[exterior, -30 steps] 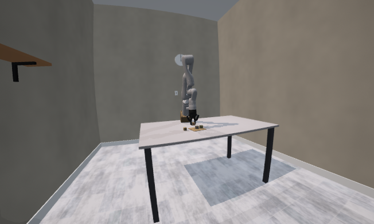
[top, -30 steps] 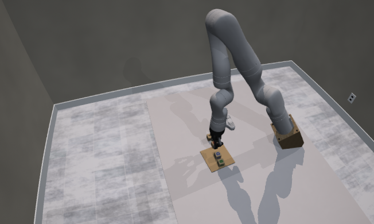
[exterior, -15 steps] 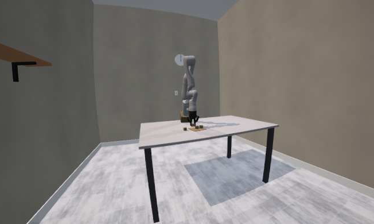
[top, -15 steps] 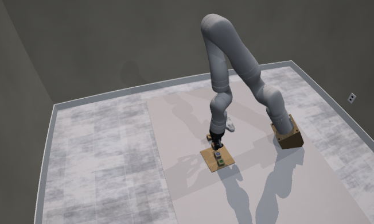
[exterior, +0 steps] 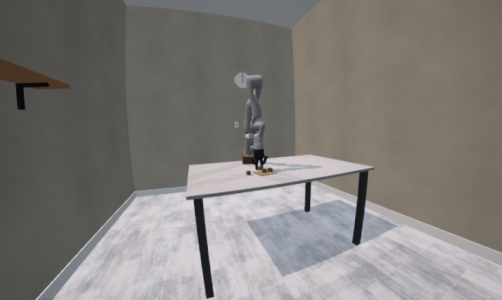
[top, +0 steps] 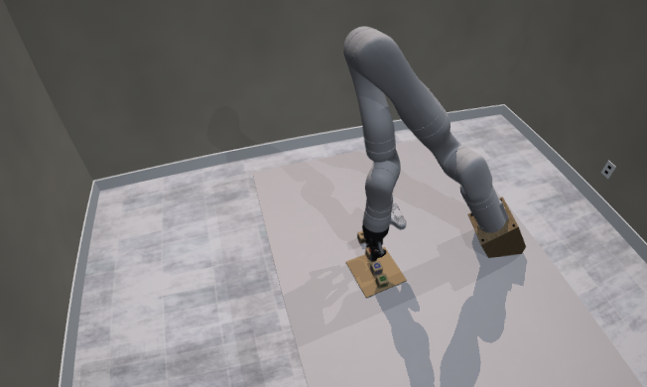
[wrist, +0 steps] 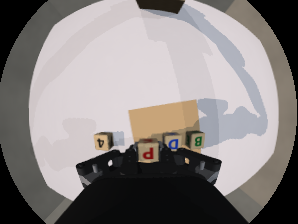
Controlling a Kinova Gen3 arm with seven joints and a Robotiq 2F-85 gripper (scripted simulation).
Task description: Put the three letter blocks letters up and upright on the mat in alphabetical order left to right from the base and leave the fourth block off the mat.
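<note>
My hand is 4 cm to the right of the tan mat and 5 cm above it. Also, from my hand: block (1 cm behind, 9 cm to the right, 3 cm below).
</note>
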